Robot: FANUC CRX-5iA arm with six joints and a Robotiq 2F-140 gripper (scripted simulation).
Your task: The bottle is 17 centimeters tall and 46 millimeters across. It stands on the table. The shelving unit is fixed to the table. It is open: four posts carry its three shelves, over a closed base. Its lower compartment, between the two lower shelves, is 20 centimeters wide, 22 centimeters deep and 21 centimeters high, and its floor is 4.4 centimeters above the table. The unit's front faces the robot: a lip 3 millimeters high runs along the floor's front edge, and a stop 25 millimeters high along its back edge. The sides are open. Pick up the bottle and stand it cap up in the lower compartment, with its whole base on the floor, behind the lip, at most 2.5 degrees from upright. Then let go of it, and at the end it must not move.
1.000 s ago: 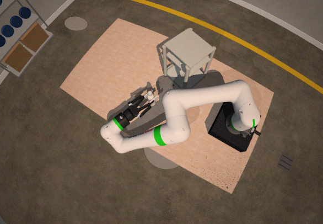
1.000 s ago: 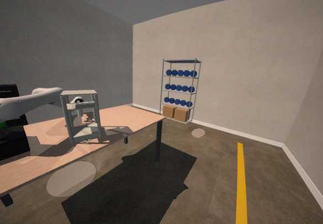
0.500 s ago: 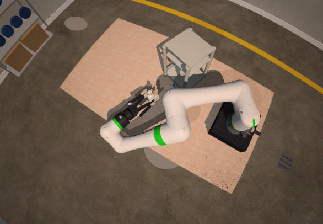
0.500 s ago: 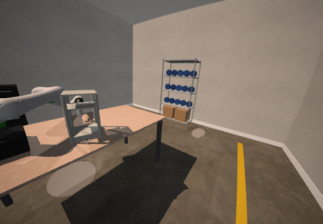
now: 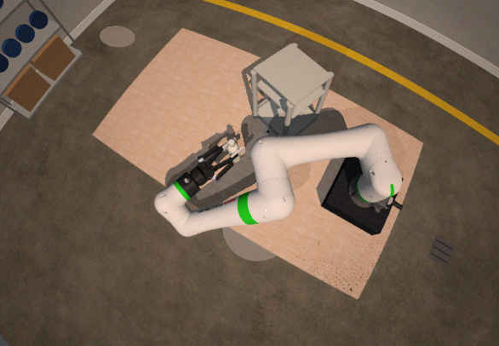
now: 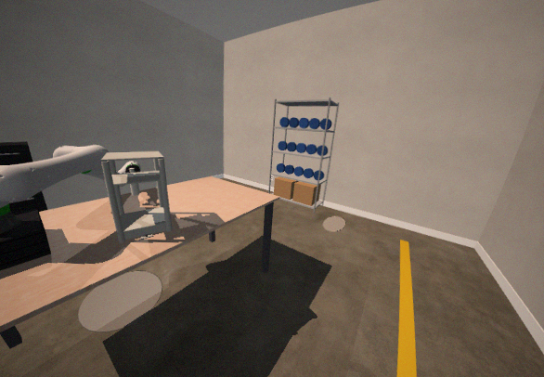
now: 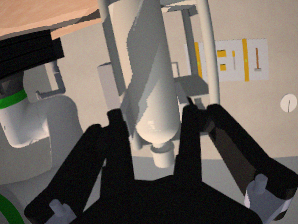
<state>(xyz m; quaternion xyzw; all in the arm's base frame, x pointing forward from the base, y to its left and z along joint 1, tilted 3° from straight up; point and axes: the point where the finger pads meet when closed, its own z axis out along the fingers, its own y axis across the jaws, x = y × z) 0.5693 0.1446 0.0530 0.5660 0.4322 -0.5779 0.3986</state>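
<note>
The grey shelving unit is 8 cm behind my hand, 33 cm to the right of it and 1 cm above it. From my hand the other things lie so: pale bottle: 1 cm above.
</note>
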